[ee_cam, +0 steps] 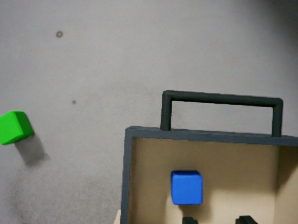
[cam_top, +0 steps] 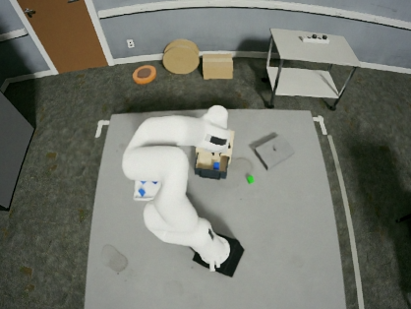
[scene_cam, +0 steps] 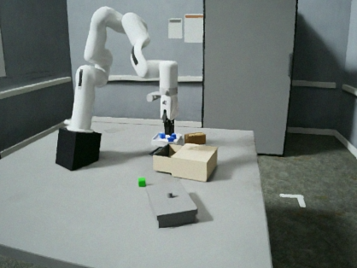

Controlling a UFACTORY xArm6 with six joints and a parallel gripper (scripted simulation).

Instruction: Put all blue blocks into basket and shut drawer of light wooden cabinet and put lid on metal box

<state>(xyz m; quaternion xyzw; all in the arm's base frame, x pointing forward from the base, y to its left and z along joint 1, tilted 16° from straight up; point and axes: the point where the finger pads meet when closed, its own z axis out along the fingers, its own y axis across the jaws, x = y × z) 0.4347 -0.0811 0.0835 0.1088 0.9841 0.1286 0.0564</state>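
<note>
The dark-rimmed drawer is 10 mm ahead of my hand, 20 mm to the left of it and 150 mm below it. Also, from my hand: lid 50 mm ahead, 330 mm to the right, 140 mm below; then light wooden cabinet 60 mm ahead, 10 mm to the left, 140 mm below; then green block 90 mm behind, 170 mm to the right, 170 mm below.
</note>
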